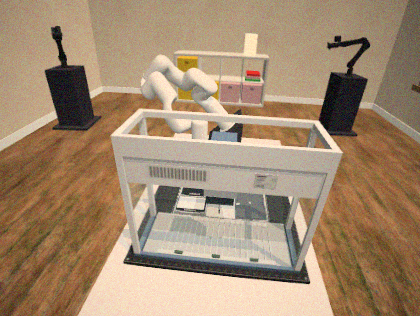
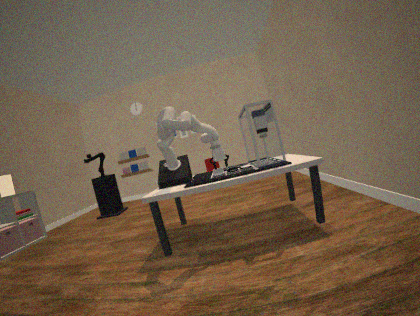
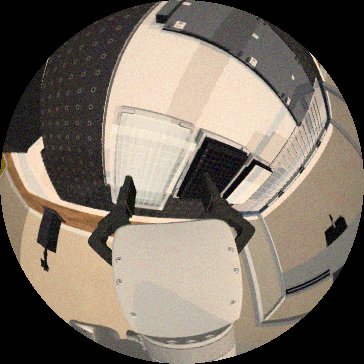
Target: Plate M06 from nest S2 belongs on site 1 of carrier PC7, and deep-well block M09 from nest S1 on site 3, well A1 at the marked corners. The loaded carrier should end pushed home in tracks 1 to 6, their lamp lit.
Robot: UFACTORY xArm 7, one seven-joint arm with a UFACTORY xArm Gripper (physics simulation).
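Places are measured from the arm's base along level axes (x back, y right, z up), in metres.
Pixels of known places: gripper, between the fingertips: (image 2: 221, 168) (image 3: 166, 181); arm's base, origin of its link: (image 1: 228, 125) (image 2: 174, 165).
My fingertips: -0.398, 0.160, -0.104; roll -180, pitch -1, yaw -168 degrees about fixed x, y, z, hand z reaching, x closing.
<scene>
For each thing: its middle in the pictures, then the offset to it from my fingertips, as dx, dy, dz. Level surfaces: height alone.
- tall translucent white well block, middle of its body: (image 3: 143, 168) (image 2: 218, 171) +0.031, +0.001, -0.020
- flat grey carrier, middle of its body: (image 1: 249, 194) (image 2: 231, 167) -0.103, -0.246, -0.037
- dark perforated mat, height of its surface: dz -0.052
A tall translucent white well block (image 3: 150, 155) (image 2: 218, 173) stands in the nest farthest from the tracks. A black well plate (image 3: 214, 162) (image 1: 192, 192) sits in the middle nest beside it. Their labels are not legible. The flat grey carrier (image 3: 235, 42) (image 1: 252, 204) lies across from the nests, with small white corner labels. My gripper (image 3: 166, 181) (image 2: 221, 162) is open and empty, low over the block's near end; one finger is over the block, the other over the black plate. The ribbed track deck (image 3: 295, 157) (image 1: 215, 237) lies beyond; a lit lamp cannot be made out.
A plate with a white top (image 3: 249, 182) (image 1: 191, 202) sits in the third nest, nearest the deck. A white open frame (image 1: 225, 152) (image 2: 245, 131) with posts and a front panel stands over the deck. A dark perforated mat (image 3: 75, 120) lies on the arm's side.
</scene>
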